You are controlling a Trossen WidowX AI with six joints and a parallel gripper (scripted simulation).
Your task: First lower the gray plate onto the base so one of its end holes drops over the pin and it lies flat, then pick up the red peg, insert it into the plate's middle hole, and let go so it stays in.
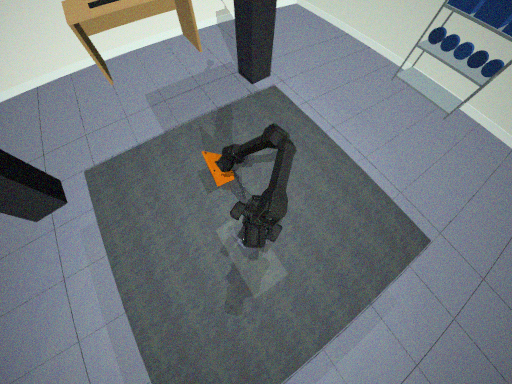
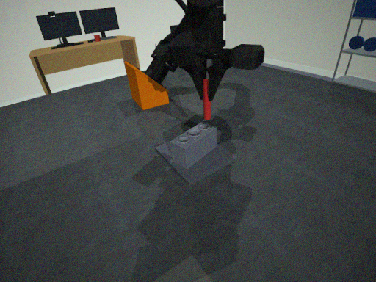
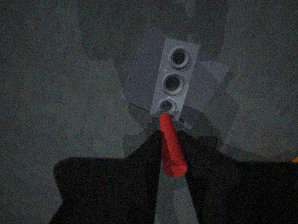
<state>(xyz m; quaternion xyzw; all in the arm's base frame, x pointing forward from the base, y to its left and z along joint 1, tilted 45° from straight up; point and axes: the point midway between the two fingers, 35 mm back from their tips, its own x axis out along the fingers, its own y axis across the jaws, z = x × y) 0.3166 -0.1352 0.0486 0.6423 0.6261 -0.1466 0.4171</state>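
The gray plate lies 40 mm to the right of my gripper tip and 70 mm below it. Also, from my gripper tip: red peg (right at my gripper tip); then flat square base (20 mm to the right, 110 mm below).
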